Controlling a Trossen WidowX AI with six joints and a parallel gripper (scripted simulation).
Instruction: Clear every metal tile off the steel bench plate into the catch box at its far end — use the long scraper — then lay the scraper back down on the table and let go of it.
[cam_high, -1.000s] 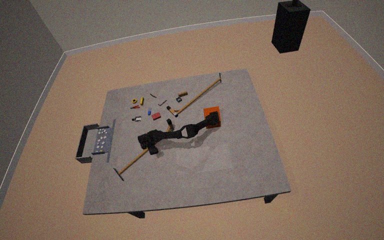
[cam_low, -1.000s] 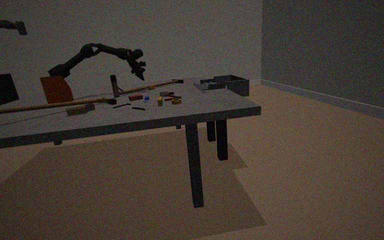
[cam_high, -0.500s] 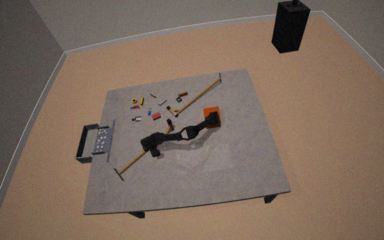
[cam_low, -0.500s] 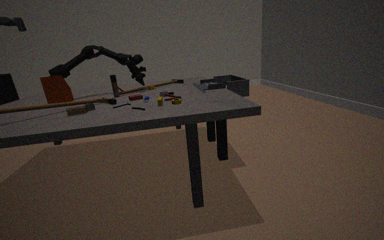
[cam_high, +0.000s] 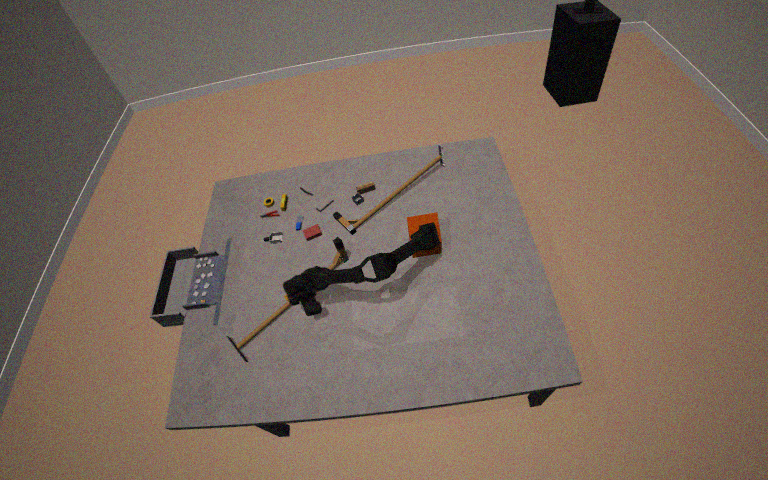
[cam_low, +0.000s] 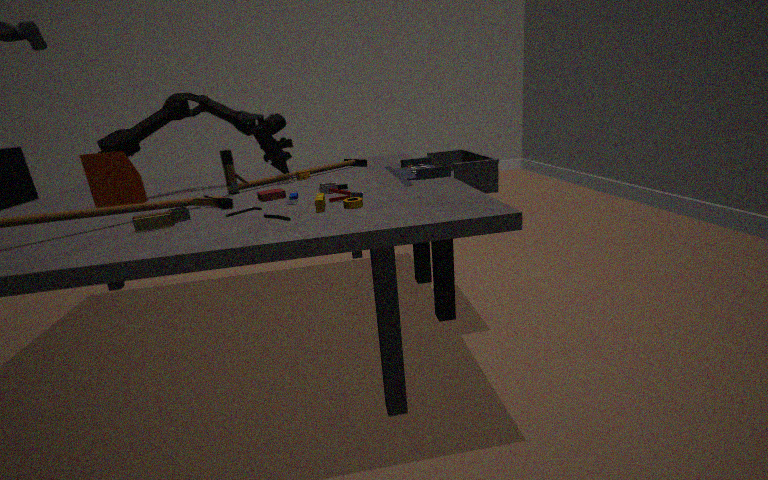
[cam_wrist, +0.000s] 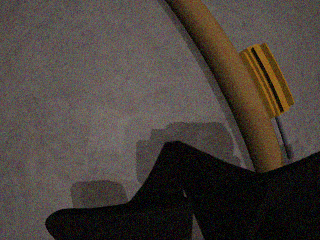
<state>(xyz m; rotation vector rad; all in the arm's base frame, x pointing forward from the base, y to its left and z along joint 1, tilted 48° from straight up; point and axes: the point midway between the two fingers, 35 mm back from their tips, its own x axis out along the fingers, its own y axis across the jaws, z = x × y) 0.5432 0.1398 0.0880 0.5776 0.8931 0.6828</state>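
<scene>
My gripper tip is 7 cm to the left of the yellow screwdriver and 5 cm short of it. The rest, counted from my gripper tip: long scraper: 5 cm above, 4 cm to the right, 4 cm ahead; blue piece: 45 cm to the right, 1 cm below, 1 cm ahead; red block: 37 cm to the right, 5 cm behind.
</scene>
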